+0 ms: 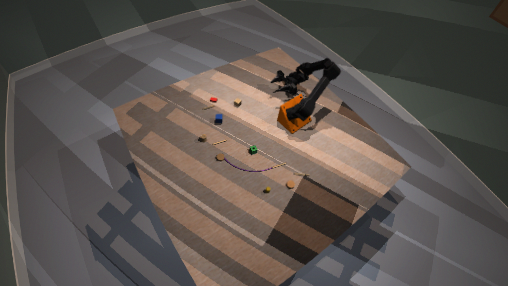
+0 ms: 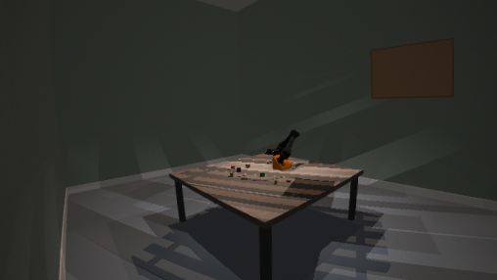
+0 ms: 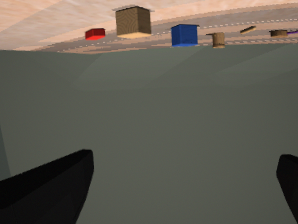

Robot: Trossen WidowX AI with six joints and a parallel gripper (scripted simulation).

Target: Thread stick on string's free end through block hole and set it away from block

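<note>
My gripper tip is 310 mm short of the green wooden block, 260 mm to the right of it and 100 mm above it. Round my gripper tip: tan cube: 200 mm ahead, 70 mm to the right, 100 mm below; blue cube: 360 mm ahead, 10 mm to the right, 90 mm below; red piece: 310 mm ahead, 160 mm to the right, 110 mm below.
</note>
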